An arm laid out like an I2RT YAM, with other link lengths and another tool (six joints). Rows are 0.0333 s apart.
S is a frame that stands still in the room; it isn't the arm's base.
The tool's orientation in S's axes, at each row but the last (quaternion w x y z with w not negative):
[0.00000 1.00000 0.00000 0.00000]
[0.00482 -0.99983 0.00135 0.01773]
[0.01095 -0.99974 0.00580 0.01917]
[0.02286 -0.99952 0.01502 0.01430]
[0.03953 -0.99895 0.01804 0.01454]
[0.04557 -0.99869 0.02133 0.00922]
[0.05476 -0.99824 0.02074 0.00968]
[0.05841 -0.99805 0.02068 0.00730]
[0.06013 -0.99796 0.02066 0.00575]
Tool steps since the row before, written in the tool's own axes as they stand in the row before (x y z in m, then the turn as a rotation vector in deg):
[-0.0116 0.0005 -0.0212 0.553 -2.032 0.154]
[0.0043 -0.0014 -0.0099 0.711 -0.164 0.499]
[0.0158 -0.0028 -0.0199 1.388 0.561 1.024]
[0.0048 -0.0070 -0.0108 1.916 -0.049 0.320]
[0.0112 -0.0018 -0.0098 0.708 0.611 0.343]
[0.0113 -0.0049 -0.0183 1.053 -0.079 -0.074]
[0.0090 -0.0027 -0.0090 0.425 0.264 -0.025]
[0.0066 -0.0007 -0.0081 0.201 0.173 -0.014]
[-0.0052 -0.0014 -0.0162 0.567 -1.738 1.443]
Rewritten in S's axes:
[-0.0116 -0.0005 0.0212 0.553 2.032 -0.154]
[0.0047 0.0013 0.0098 0.693 0.167 -0.522]
[0.0166 0.0022 0.0193 1.341 -0.554 -1.089]
[0.0053 0.0064 0.0110 1.907 0.007 -0.373]
[0.0115 0.0006 0.0096 0.675 -0.606 -0.411]
[0.0118 0.0027 0.0184 1.057 0.028 0.059]
[0.0093 0.0013 0.0090 0.414 -0.282 -0.013]
[0.0067 -0.0005 0.0080 0.194 -0.181 -0.010]
[-0.0050 -0.0003 0.0163 0.626 1.874 -1.232]

